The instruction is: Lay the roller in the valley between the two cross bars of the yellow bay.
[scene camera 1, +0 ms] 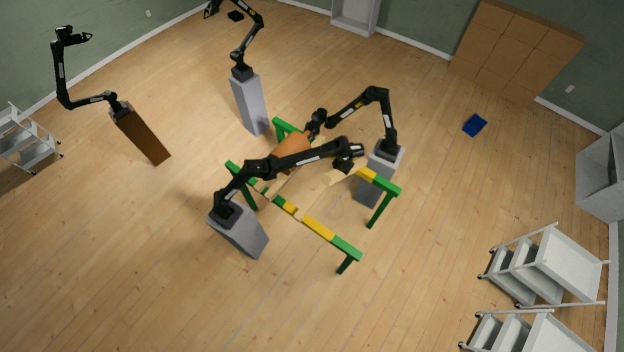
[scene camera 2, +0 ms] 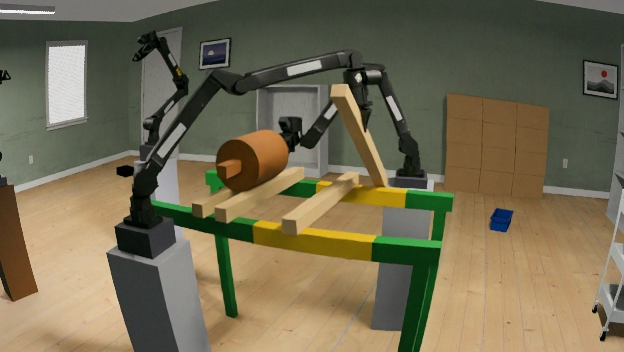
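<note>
The orange-brown roller (scene camera 1: 291,145) (scene camera 2: 265,156) lies across two wooden cross bars (scene camera 2: 212,201) (scene camera 2: 257,196) at the left green part of the frame. The gripper (scene camera 1: 310,134) (scene camera 2: 288,141) of the arm at the back right is at the roller's far end; its fingers are hidden. Another cross bar (scene camera 2: 320,202) lies across the left part of the yellow bay (scene camera 1: 318,228) (scene camera 2: 315,241). The front arm's gripper (scene camera 1: 345,171) (scene camera 2: 366,125) is shut on a tilted cross bar (scene camera 2: 356,127), whose low end is by the far yellow rail. A valley between two bars laid in the yellow bay does not show.
Two more arms stand away from the frame, with grippers (scene camera 1: 90,36) (scene camera 1: 206,15) raised. Grey pedestals (scene camera 1: 245,230) (scene camera 2: 165,295) carry the front arm. A blue bin (scene camera 1: 474,125) (scene camera 2: 501,220) is on the floor at the right. White carts stand at the room's sides.
</note>
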